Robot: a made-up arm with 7 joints.
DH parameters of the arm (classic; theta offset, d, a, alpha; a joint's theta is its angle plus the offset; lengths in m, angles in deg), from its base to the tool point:
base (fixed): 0 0 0 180
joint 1: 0 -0.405 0 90
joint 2: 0 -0.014 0 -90
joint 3: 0 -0.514 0 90
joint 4: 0 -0.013 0 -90
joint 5: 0 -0.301 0 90
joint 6: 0 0 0 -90
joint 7: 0 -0.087 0 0
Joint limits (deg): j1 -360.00..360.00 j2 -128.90..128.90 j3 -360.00..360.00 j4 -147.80..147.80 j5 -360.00..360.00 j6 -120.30..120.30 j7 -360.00..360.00
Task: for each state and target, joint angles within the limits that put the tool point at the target. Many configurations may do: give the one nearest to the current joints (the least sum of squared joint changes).
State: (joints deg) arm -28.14 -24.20 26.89 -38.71 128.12 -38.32 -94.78
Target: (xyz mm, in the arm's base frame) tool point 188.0 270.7 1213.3
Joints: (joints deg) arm -41.33 26.66 36.35 -23.47 127.68 -38.17 -94.78
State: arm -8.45 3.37 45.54 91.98 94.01 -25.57 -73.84
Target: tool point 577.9 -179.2 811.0
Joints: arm -6.45 29.31 42.09 72.83 92.31 -22.82 -73.84
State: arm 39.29 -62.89 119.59 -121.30 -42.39 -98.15 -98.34
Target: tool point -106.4 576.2 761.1
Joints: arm 49.44 -61.98 118.96 -62.96 -54.54 -78.32 -98.34
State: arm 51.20 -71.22 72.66 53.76 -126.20 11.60 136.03
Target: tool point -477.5 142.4 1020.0
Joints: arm 52.91 -46.72 59.20 60.58 -125.38 14.08 136.03
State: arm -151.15 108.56 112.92 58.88 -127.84 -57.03 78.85
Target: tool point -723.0 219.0 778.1
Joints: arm -174.74 75.15 123.79 29.97 -122.40 -45.52 78.85
